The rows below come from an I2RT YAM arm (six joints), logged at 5 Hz.
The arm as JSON. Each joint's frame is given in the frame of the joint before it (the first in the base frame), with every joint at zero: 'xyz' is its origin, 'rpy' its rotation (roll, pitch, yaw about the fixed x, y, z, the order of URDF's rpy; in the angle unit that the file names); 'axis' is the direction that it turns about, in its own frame. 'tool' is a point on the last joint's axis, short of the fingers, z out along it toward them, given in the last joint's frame.
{
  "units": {
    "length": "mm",
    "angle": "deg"
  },
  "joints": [
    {
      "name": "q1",
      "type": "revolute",
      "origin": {
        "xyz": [
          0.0,
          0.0,
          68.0
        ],
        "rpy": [
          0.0,
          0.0,
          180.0
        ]
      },
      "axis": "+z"
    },
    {
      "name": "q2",
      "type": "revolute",
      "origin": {
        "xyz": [
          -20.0,
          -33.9,
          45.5
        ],
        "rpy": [
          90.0,
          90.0,
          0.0
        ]
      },
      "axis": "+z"
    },
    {
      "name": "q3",
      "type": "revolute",
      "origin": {
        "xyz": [
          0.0,
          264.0,
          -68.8
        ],
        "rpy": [
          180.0,
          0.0,
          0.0
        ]
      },
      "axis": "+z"
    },
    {
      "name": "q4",
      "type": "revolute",
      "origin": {
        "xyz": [
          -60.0,
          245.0,
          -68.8
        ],
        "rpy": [
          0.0,
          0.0,
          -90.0
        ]
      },
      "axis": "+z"
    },
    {
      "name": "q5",
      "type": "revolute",
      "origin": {
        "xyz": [
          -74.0,
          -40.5,
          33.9
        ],
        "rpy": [
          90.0,
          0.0,
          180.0
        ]
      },
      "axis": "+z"
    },
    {
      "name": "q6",
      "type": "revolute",
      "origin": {
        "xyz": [
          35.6,
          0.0,
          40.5
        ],
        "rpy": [
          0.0,
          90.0,
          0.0
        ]
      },
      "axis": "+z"
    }
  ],
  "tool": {
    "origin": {
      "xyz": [
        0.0,
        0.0,
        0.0
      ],
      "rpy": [
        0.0,
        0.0,
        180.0
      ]
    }
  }
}
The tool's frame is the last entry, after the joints.
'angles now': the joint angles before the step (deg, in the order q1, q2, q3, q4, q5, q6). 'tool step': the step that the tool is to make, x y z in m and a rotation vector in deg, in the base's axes. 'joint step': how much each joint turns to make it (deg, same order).
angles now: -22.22, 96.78, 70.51, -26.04, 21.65, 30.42
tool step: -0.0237, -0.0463, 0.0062, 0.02, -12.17, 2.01
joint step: -9.31, -3.10, -5.31, 14.35, -11.79, -4.48
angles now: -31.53, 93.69, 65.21, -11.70, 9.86, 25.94
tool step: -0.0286, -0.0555, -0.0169, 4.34, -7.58, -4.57
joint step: -10.47, 2.81, -2.01, 8.07, -9.60, 2.61
